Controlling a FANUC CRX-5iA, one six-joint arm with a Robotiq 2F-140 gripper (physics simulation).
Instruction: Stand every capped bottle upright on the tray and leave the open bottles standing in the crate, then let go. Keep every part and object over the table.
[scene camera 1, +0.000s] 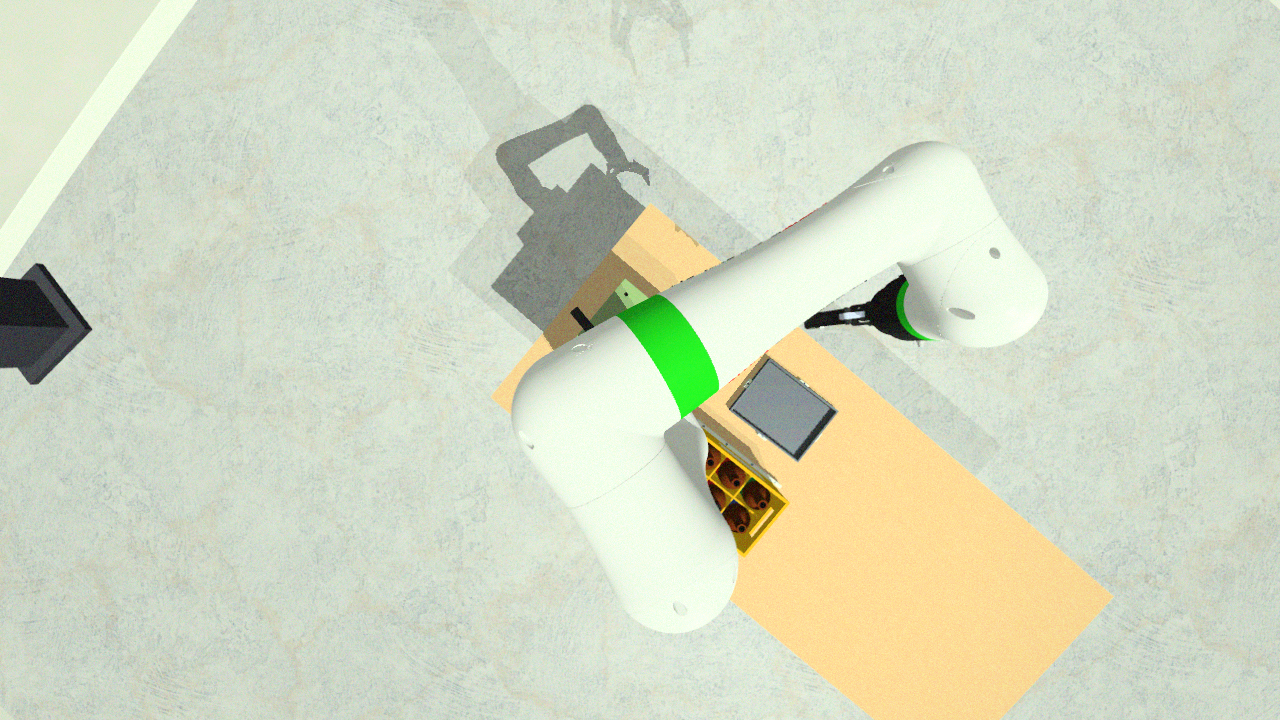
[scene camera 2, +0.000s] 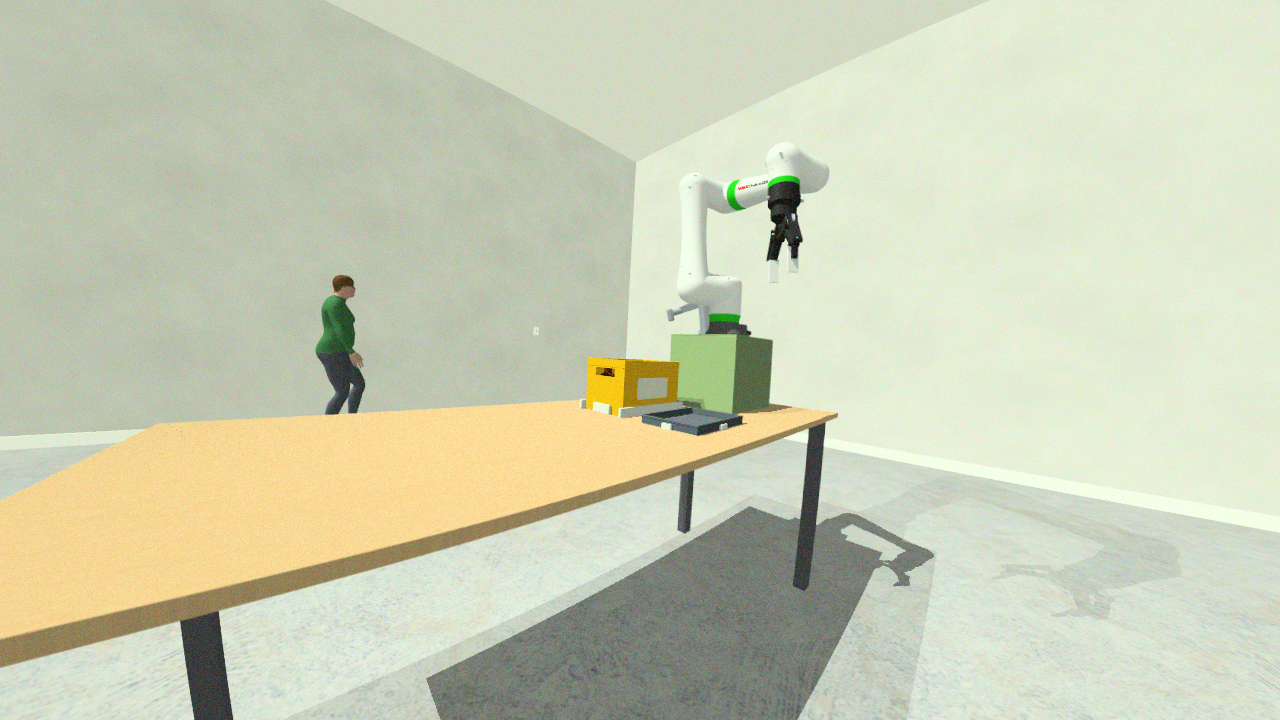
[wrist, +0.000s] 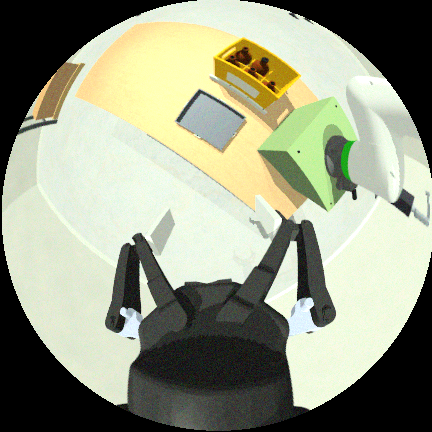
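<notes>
A yellow crate stands on the table with several brown bottles upright inside. One bottle shows a dark cap in the wrist view. Open mouths show on bottles in scene camera 1, where the arm hides part of the crate. The grey tray lies flat beside the crate and holds no bottle. My gripper is open and empty, high above the table's level. In the wrist view, floor beyond the table's long edge shows between its fingers.
The arm's green pedestal stands at the table's end, near crate and tray. White strips border the crate's base. The table extends past them. A person stands beyond the table.
</notes>
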